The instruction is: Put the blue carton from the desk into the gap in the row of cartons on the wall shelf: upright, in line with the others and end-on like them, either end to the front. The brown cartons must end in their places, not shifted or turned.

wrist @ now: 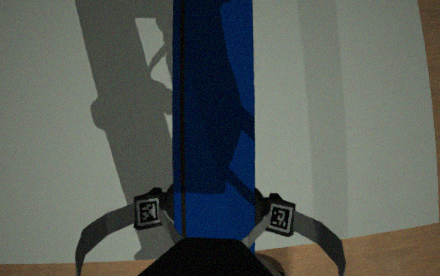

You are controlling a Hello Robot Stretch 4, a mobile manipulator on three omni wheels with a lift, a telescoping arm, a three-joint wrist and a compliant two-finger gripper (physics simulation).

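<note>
The blue carton (215, 215) runs from the top edge of the wrist view down to the gripper, its long sides nearly vertical in the picture, with a thin dark line along its left side. My gripper (214, 202) is shut on it, with one dark fingertip pressed against each long side near its lower end. The carton appears to be above the pale desk top (390, 150); its underside and far end are hidden or out of view. The wall shelf, its gap and the brown cartons do not show in this view.
Broad shadows of the arm and gripper fall on the desk top left of the carton, and a fainter shadow band lies at the right. The desk's near and right edges show, with a brown wood-coloured surface (400, 255) beyond them.
</note>
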